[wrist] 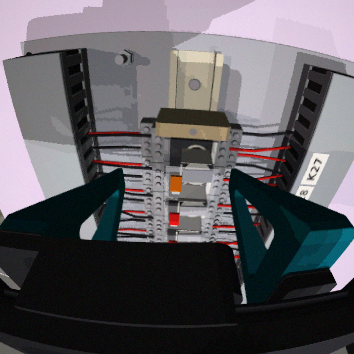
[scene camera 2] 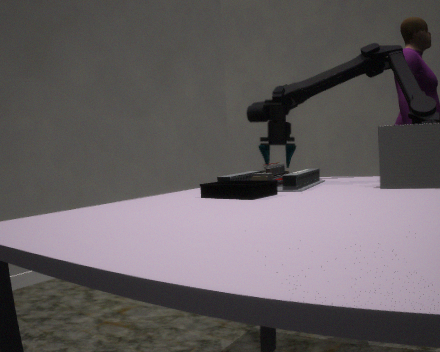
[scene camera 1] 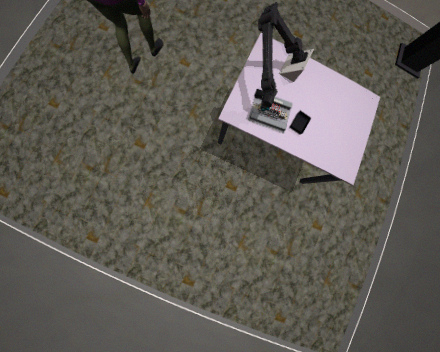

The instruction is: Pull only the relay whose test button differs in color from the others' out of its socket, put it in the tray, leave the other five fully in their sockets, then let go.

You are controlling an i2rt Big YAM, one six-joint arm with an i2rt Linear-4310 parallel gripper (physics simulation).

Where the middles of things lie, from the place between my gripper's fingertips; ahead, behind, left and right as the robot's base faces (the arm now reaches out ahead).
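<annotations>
With the tan end block [wrist: 171, 122], my hand is 3 cm above it, 1 cm past it and 3 cm to the left of it. The grey relay panel [wrist: 259, 79] is 5 cm below my hand, and it is also 8 cm to the left of the hand and 2 cm behind it.
</annotations>
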